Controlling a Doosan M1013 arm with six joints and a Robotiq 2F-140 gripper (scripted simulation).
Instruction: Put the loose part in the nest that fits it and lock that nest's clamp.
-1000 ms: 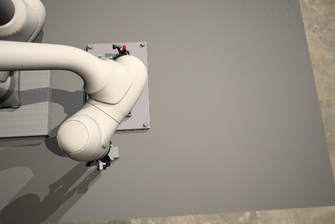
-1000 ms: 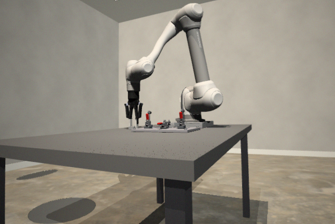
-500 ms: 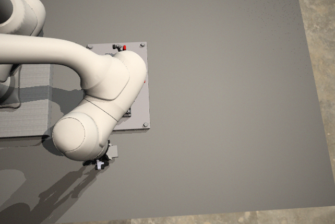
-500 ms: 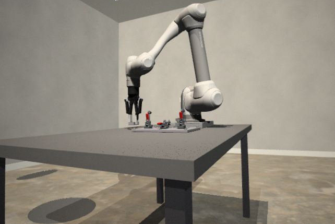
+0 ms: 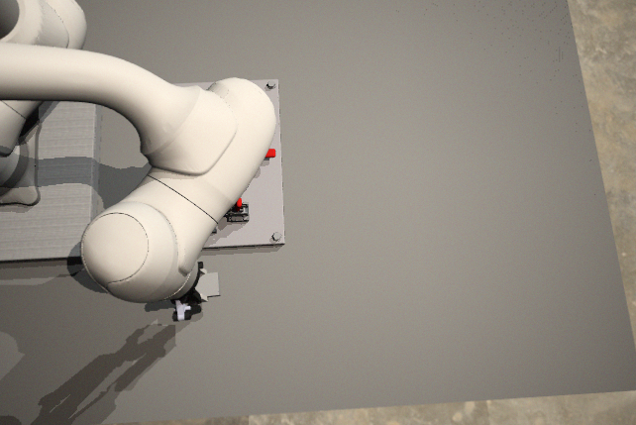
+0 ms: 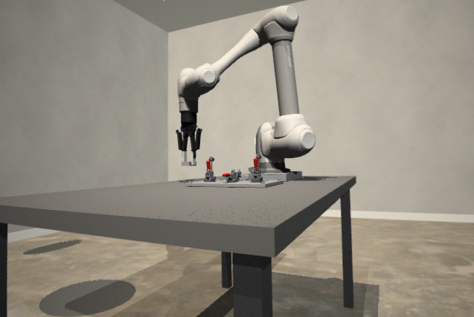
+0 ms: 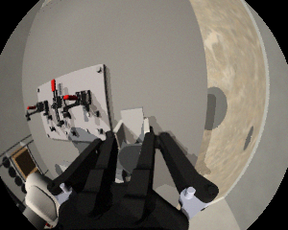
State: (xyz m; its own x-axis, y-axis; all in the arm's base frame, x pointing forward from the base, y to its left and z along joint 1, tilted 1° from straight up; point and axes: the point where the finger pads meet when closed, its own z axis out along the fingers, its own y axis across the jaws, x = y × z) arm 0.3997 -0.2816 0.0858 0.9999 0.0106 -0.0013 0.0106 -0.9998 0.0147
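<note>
Right now my hand is 140 mm to the right of the toggle clamp, 70 mm short of it and 60 mm above it. From my hand the other things lie so: light grey fixture plate: 260 mm to the left, 110 mm below, 40 mm ahead; flat grey part: 30 mm below.
</note>
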